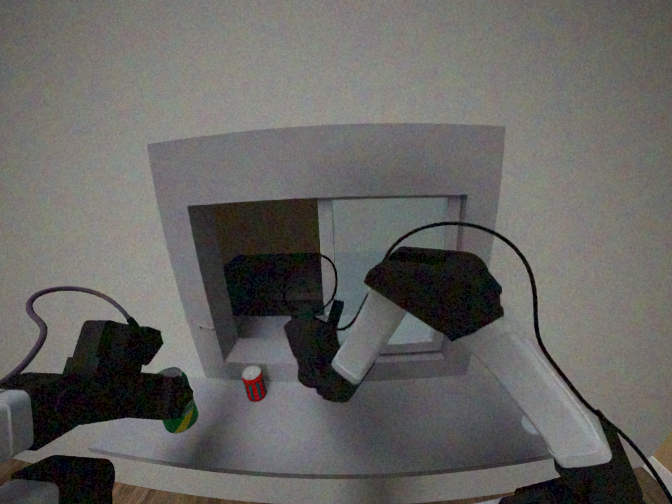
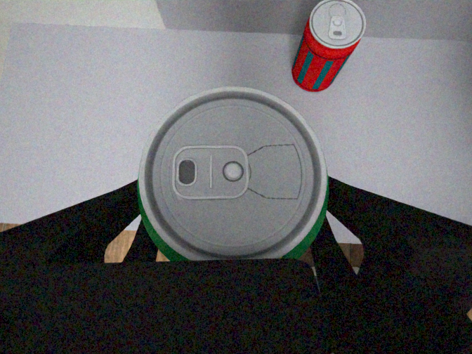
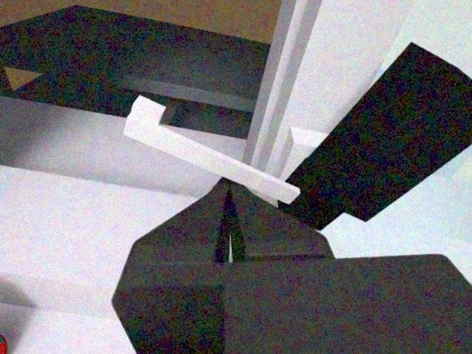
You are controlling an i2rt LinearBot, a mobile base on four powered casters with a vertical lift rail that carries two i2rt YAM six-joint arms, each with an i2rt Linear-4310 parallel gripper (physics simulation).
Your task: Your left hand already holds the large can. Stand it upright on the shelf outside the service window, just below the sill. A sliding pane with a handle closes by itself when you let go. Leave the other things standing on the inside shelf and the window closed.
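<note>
My left gripper (image 1: 174, 391) (image 2: 233, 179) is shut on the large green can (image 1: 179, 422) (image 2: 233, 172), held lid up near the front edge at the left of the inside shelf (image 1: 379, 434) (image 2: 75, 100). The sliding pane (image 1: 388, 227) is at the right, leaving the window's left half open. My right gripper (image 1: 305, 313) (image 3: 229, 186) is shut and empty. It is at the left side of the pane's black handle (image 1: 336, 314) (image 3: 385, 125); contact is unclear. A pale rod (image 3: 210, 152) crosses in front of its tips. Beyond the sill (image 1: 260, 349) lies a shaded grey surface (image 1: 265, 326), perhaps the outside shelf.
A red can (image 1: 254, 383) (image 2: 327, 55) stands on the inside shelf below the opening. A pale bottle (image 1: 529, 425) stands at the right, partly hidden by my right arm. The window frame (image 1: 173, 227) borders the opening. A dark block (image 1: 271, 284) shows beyond it.
</note>
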